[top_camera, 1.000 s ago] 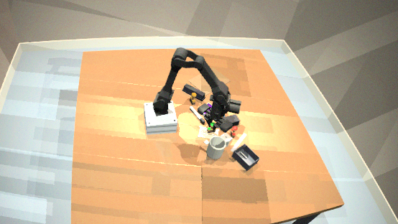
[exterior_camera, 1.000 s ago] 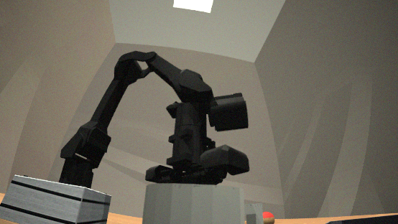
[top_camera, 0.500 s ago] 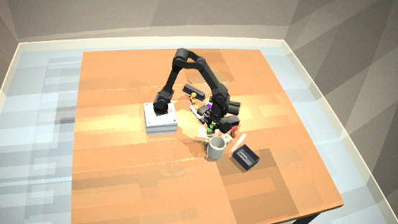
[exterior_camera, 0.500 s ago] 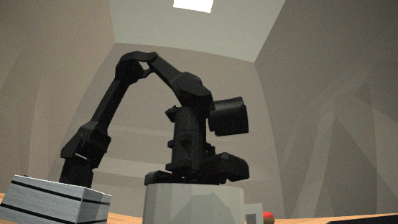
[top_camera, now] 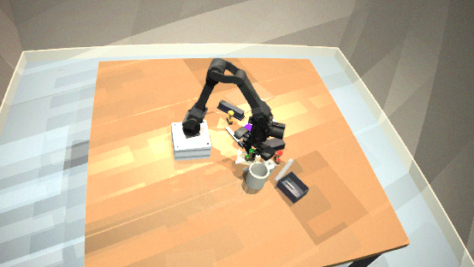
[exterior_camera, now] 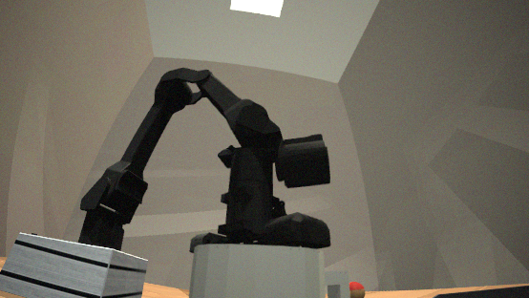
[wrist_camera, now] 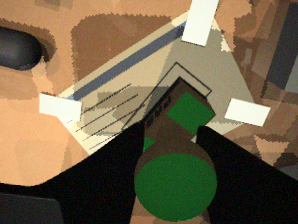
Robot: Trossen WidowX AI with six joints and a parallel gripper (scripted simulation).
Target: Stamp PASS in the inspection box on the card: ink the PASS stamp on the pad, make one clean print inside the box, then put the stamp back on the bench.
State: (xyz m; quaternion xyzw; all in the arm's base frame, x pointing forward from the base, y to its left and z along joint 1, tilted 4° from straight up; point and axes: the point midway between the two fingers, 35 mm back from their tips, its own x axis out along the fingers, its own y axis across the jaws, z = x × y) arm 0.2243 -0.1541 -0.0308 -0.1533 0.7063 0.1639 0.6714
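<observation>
The green-knobbed stamp is right at my gripper tip. From my gripper tip the other things lie so: grey cup (1 cm behind, 11 cm to the right, 1 cm above); card (1 cm to the left, 3 cm below); grey block (7 cm ahead, 5 cm to the right, 1 cm below).
</observation>
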